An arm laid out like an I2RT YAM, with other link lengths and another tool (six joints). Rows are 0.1 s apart.
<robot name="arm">
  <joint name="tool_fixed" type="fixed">
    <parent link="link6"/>
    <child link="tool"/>
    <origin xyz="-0.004 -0.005 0.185" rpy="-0.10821 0 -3.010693"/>
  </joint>
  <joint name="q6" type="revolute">
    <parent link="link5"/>
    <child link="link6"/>
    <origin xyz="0.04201 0 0.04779" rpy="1.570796 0 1.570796"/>
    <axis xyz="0 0 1"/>
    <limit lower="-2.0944" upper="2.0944"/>
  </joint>
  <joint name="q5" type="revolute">
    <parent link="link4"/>
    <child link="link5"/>
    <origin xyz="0.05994 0.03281 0.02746" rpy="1.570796 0 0"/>
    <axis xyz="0 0 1"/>
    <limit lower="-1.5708" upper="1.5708"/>
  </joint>
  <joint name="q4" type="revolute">
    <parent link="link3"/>
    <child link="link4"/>
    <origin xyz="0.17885 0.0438 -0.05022"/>
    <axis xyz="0 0 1"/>
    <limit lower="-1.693" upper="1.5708"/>
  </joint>
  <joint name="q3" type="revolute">
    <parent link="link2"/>
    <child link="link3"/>
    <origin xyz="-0.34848 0 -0.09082" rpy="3.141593 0 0"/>
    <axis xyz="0 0 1"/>
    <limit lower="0" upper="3.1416"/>
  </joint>
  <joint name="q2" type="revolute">
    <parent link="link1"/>
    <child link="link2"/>
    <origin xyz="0.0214 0.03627 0.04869" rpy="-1.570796 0 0"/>
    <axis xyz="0 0 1"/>
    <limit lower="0" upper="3.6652"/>
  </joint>
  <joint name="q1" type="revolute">
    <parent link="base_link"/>
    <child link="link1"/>
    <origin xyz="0 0 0.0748"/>
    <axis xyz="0 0 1"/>
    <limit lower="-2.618" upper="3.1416"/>
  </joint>
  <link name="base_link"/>
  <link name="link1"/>
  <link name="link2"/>
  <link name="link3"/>
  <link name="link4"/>
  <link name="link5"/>
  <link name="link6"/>
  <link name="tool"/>
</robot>
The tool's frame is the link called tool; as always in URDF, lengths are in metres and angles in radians.
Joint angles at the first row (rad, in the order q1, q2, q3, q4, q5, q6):
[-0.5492, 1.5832, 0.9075, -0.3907, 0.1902, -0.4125]
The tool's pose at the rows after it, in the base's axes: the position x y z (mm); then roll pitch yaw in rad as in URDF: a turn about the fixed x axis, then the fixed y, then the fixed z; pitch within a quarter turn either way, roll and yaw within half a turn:
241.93 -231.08 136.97 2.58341 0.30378 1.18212
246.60 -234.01 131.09 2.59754 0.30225 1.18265
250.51 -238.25 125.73 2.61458 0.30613 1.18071
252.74 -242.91 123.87 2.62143 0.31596 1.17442
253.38 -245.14 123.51 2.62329 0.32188 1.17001
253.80 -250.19 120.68 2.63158 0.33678 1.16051
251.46 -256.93 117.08 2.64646 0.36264 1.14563
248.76 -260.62 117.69 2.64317 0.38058 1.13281
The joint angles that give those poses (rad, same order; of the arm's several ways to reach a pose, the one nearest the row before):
[-0.5492, 1.6104, 0.9184, -0.3761, 0.1977, -0.4124]
[-0.5471, 1.6417, 0.9279, -0.3688, 0.2010, -0.4075]
[-0.5453, 1.6741, 0.9433, -0.3683, 0.2107, -0.4025]
[-0.5447, 1.6930, 0.9560, -0.3678, 0.2243, -0.3992]
[-0.5441, 1.6996, 0.9612, -0.3678, 0.2323, -0.3969]
[-0.5431, 1.7176, 0.9664, -0.3618, 0.2524, -0.3920]
[-0.5415, 1.7379, 0.9692, -0.3571, 0.2864, -0.3843]
[-0.5415, 1.7370, 0.9617, -0.3464, 0.3072, -0.3812]

